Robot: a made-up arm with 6 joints. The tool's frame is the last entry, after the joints.
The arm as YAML. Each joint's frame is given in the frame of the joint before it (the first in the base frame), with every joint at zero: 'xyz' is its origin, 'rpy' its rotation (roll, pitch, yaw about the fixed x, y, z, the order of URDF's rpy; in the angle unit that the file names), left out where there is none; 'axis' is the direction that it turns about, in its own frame. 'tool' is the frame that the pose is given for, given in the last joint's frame.
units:
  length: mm
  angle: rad
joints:
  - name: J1
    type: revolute
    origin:
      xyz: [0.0, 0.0, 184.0]
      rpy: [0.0, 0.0, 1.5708]
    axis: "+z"
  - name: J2
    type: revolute
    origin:
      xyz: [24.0, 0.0, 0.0]
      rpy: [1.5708, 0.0, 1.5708]
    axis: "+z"
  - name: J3
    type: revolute
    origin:
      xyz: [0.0, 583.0, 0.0]
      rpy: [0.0, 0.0, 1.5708]
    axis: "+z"
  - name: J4
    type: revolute
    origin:
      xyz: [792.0, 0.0, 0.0]
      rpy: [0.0, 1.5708, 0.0]
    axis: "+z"
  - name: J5
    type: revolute
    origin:
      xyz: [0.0, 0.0, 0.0]
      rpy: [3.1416, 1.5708, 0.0]
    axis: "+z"
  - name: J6
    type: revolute
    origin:
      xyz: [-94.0, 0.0, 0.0]
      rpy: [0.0, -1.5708, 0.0]
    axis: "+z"
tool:
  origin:
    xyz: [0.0, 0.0, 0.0]
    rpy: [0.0, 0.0, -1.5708]
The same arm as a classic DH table. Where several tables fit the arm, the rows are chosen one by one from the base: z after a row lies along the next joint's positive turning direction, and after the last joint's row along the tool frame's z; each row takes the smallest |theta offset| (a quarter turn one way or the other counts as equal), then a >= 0, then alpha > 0; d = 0 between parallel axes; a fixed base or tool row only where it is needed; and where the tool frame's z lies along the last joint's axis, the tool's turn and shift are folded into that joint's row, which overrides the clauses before.
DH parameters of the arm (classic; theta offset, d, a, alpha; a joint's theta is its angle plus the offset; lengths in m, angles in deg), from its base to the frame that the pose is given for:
J1: 0 0.184 0 -90
J2: -90 0 0.583 0
J3: 90 0.024 0 90
J4: 0 0.792 0 -90
J5: 0 0 0 90
J6: 0 0.094 0 0

